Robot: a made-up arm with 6 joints. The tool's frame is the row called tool.
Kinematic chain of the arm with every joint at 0, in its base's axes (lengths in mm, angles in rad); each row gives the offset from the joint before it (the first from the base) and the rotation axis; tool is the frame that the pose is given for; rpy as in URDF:
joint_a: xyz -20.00 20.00 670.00 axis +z
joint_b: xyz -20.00 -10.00 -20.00 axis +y
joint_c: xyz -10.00 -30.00 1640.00 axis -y
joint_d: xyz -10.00 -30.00 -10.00 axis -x
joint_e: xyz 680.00 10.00 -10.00 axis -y
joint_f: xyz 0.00 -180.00 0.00 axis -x
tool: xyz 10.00 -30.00 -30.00 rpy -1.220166 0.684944 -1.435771
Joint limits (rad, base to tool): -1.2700..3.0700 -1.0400..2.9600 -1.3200..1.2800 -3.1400..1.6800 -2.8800..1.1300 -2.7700..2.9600
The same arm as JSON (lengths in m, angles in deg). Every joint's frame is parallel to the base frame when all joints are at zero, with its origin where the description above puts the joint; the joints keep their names.
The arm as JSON. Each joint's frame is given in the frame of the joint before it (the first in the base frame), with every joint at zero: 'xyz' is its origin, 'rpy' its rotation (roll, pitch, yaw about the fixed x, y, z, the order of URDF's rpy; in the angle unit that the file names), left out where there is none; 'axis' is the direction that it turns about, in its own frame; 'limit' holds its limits. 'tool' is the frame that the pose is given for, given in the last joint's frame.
{
  "units": {
    "length": "m",
    "angle": "deg"
  },
  "joints": [
    {
      "name": "joint_a",
      "type": "revolute",
      "origin": {
        "xyz": [
          -0.02,
          0.02,
          0.67
        ]
      },
      "axis": [
        0.0,
        0.0,
        1.0
      ],
      "limit": {
        "lower": -72.77,
        "upper": 175.9
      }
    },
    {
      "name": "joint_b",
      "type": "revolute",
      "origin": {
        "xyz": [
          -0.02,
          -0.01,
          -0.02
        ]
      },
      "axis": [
        0.0,
        1.0,
        0.0
      ],
      "limit": {
        "lower": -59.59,
        "upper": 169.6
      }
    },
    {
      "name": "joint_c",
      "type": "revolute",
      "origin": {
        "xyz": [
          -0.01,
          -0.03,
          1.64
        ]
      },
      "axis": [
        0.0,
        -1.0,
        0.0
      ],
      "limit": {
        "lower": -75.63,
        "upper": 73.34
      }
    },
    {
      "name": "joint_d",
      "type": "revolute",
      "origin": {
        "xyz": [
          -0.01,
          -0.03,
          -0.01
        ]
      },
      "axis": [
        -1.0,
        0.0,
        0.0
      ],
      "limit": {
        "lower": -179.91,
        "upper": 96.26
      }
    },
    {
      "name": "joint_e",
      "type": "revolute",
      "origin": {
        "xyz": [
          0.68,
          0.01,
          -0.01
        ]
      },
      "axis": [
        0.0,
        -1.0,
        0.0
      ],
      "limit": {
        "lower": -165.01,
        "upper": 64.74
      }
    },
    {
      "name": "joint_f",
      "type": "revolute",
      "origin": {
        "xyz": [
          0.0,
          -0.18,
          0.0
        ]
      },
      "axis": [
        -1.0,
        0.0,
        0.0
      ],
      "limit": {
        "lower": -158.71,
        "upper": 169.6
      }
    }
  ],
  "tool": {
    "origin": {
      "xyz": [
        0.01,
        -0.03,
        -0.03
      ],
      "rpy": [
        -69.91,
        39.24,
        -82.26
      ]
    }
  }
}

